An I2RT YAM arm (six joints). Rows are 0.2 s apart.
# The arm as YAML. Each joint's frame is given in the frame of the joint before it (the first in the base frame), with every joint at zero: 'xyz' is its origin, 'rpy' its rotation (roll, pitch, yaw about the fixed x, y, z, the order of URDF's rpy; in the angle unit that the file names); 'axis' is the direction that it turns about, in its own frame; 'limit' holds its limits. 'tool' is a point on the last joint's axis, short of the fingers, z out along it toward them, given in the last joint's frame.
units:
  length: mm
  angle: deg
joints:
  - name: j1
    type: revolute
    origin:
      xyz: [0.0, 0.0, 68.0]
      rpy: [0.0, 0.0, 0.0]
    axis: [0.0, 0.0, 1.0]
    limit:
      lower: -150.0
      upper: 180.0
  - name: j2
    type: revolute
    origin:
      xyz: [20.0, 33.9, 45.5]
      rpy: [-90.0, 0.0, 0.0]
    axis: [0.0, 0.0, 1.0]
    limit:
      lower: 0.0
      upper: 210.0
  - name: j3
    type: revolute
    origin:
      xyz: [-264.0, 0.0, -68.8]
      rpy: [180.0, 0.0, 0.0]
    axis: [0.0, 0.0, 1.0]
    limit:
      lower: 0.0
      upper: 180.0
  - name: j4
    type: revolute
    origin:
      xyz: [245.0, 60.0, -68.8]
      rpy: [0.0, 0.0, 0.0]
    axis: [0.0, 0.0, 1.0]
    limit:
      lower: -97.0
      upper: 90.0
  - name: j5
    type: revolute
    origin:
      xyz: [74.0, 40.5, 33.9]
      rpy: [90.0, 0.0, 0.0]
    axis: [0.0, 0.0, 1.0]
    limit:
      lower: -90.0
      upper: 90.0
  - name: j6
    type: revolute
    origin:
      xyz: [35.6, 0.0, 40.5]
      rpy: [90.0, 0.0, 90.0]
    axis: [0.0, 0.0, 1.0]
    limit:
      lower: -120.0
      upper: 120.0
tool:
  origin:
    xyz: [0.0, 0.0, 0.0]
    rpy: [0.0, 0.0, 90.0]
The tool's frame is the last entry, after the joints.
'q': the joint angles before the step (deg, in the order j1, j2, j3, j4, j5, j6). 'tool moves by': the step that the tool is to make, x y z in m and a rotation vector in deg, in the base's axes. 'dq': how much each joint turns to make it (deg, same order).
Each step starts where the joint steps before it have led.
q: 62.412, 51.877, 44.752, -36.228, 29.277, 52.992
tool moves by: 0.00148, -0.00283, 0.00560, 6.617, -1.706, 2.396
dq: -1.529, -2.885, -1.857, 6.251, -4.065, -1.398
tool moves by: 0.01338, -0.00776, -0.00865, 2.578, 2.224, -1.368
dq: -5.813, -0.350, -2.252, 2.885, -5.507, 0.065
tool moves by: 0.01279, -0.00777, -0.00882, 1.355, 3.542, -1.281
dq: -5.619, 0.721, -1.224, 0.720, -5.640, 0.437
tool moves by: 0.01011, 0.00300, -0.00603, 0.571, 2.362, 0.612
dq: -2.316, 2.712, 0.000, 1.576, -3.628, -0.044
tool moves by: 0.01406, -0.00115, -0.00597, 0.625, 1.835, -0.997
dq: -3.628, 2.752, -0.001, 1.944, -3.148, -0.240
